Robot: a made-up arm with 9 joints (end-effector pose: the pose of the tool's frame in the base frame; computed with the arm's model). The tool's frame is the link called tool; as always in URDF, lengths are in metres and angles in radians. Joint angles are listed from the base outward.
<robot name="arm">
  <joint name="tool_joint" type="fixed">
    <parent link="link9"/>
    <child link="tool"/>
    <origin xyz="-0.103 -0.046 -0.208" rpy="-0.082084 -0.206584 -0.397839"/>
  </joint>
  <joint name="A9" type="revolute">
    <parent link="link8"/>
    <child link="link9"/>
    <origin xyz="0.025 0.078 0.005"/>
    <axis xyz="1 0 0"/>
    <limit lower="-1.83" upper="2.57" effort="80" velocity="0.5"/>
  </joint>
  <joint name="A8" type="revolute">
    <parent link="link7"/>
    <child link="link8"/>
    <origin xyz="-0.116 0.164 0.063"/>
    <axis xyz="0 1 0"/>
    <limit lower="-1.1" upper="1.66" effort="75" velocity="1.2"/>
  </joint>
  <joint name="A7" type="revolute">
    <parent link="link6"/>
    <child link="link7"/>
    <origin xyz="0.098 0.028 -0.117"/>
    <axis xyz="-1 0 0"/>
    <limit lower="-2.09" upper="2.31" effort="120" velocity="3.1"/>
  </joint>
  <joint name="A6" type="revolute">
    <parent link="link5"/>
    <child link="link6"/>
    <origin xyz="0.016 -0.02 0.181"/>
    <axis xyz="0 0 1"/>
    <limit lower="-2.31" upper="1.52" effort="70" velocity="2"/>
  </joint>
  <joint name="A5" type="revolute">
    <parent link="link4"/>
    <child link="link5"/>
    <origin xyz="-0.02 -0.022 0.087"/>
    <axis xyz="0 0 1"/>
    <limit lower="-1.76" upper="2.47" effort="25" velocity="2.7"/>
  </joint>
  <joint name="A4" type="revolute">
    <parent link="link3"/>
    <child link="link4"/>
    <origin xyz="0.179 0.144 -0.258"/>
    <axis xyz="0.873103 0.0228 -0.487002"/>
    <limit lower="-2.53" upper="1.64" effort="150" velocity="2.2"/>
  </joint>
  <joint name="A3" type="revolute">
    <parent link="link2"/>
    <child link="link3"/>
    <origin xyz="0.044 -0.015 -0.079"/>
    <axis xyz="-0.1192 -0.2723 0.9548"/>
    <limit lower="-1.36" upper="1.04" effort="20" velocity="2.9"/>
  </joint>
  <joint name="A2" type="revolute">
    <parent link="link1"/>
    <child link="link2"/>
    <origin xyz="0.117 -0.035 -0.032"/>
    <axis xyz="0 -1 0"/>
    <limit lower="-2.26" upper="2.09" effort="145" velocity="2.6"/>
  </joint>
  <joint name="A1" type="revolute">
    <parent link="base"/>
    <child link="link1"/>
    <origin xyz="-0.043 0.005 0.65"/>
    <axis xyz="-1 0 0"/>
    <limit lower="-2.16" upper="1.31" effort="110" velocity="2.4"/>
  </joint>
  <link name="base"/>
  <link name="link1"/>
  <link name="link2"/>
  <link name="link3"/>
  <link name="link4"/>
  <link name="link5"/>
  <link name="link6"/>
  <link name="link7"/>
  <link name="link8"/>
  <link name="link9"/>
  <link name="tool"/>
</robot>
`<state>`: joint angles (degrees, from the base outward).
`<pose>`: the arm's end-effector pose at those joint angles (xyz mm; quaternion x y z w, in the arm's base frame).
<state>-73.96 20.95 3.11 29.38 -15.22 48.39 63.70 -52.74 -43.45</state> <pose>388.8 234.8 627.2 -0.0750 -0.5718 -0.6169 0.5356</pose>
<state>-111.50 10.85 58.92 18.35 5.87 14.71 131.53 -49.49 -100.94</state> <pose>160.5 275.9 791.5 0.6416 0.2708 0.7116 0.0932</pose>
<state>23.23 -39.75 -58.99 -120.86 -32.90 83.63 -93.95 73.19 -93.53</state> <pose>135.5 -149.5 83.4 0.2159 0.8176 0.5100 0.1576</pose>
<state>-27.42 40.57 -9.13 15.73 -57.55 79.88 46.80 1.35 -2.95</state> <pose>409.3 228.1 437.7 -0.0804 -0.4044 -0.3447 0.8433</pose>
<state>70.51 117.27 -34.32 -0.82 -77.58 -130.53 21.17 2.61 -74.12</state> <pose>139.7 158.3 866.4 0.1585 0.5507 -0.5222 0.6316</pose>
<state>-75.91 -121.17 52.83 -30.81 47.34 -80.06 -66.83 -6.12 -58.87</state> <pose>-91.8 -81.2 886.9 0.4842 0.4053 0.4375 0.6402</pose>
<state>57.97 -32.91 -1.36 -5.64 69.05 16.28 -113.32 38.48 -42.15</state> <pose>209.5 -247.4 561.9 0.2030 0.7673 0.1940 0.5766</pose>
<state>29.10 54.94 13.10 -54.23 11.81 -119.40 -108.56 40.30 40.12</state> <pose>161.9 385.8 257.1 0.4791 -0.3648 0.5433 0.5850</pose>
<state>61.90 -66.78 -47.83 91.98 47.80 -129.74 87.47 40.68 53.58</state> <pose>-40.6 -573.0 393.8 -0.3062 -0.1277 0.7724 0.5416</pose>
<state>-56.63 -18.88 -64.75 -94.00 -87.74 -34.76 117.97 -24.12 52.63</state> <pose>-121.0 264.2 440.7 -0.7928 0.3174 -0.2436 0.4598</pose>
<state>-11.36 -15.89 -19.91 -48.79 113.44 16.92 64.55 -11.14 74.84</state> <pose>99.4 -151.1 127.3 0.1707 0.3041 0.8417 0.4122</pose>
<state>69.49 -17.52 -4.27 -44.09 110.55 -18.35 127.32 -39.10 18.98</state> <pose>375.5 -415.3 265.1 -0.1093 0.0284 0.9930 0.0335</pose>
